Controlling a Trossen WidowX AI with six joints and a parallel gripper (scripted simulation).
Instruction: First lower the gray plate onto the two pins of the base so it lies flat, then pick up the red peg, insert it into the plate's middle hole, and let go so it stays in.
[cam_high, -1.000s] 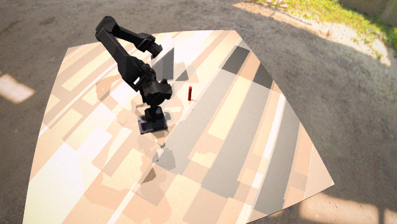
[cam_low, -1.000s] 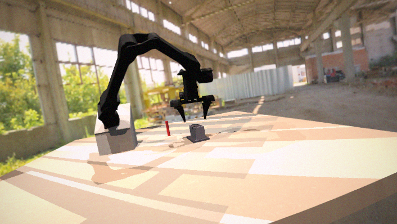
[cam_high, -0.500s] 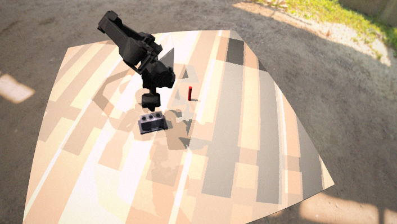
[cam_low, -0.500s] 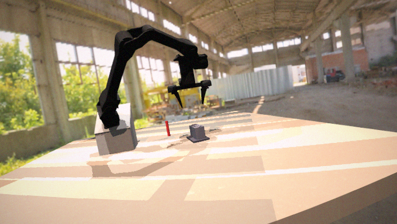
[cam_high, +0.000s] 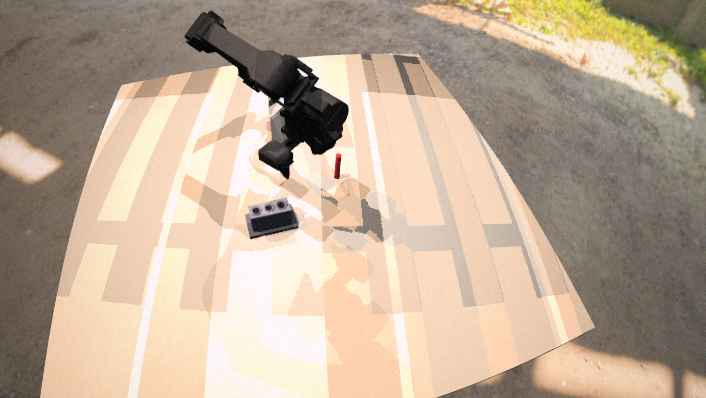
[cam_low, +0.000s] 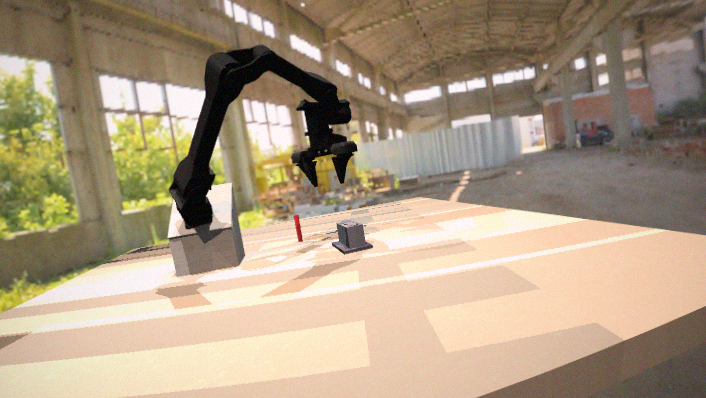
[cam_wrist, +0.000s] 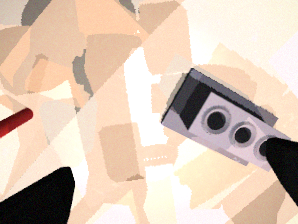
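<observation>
My gripper tip is now 120 mm to the right of the red peg, 110 mm above it and 90 mm past it. Round my gripper tip: gray plate: 110 mm below, 80 mm to the right, 20 mm ahead; then base: 150 mm below, 80 mm to the right, 10 mm ahead.
</observation>
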